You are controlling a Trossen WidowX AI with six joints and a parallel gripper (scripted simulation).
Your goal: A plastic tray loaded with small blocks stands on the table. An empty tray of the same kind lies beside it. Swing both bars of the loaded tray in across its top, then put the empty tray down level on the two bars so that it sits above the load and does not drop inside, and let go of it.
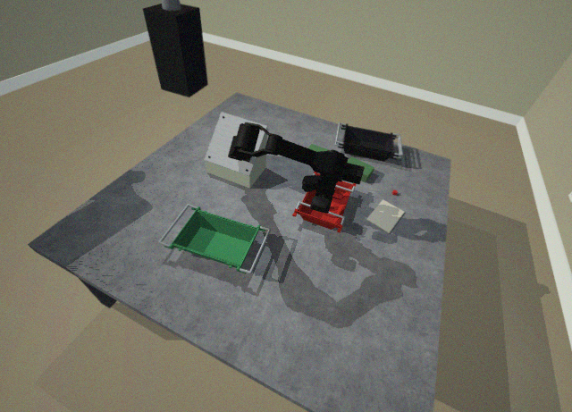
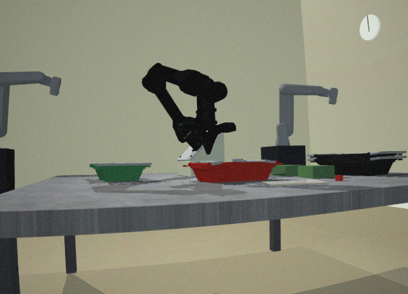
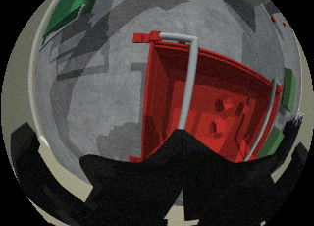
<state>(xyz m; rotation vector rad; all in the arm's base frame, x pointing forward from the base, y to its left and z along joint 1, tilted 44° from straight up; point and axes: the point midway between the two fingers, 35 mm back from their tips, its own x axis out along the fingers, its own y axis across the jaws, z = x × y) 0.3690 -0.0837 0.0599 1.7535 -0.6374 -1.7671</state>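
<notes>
Now: the green tray 290 mm behind my gripper tip, 260 mm to the right of it and 40 mm below it. Also, from my gripper tip: pale flat card: 240 mm ahead, 150 mm to the left, 80 mm below; then small red cube: 260 mm ahead, 300 mm to the left, 80 mm below.
</notes>
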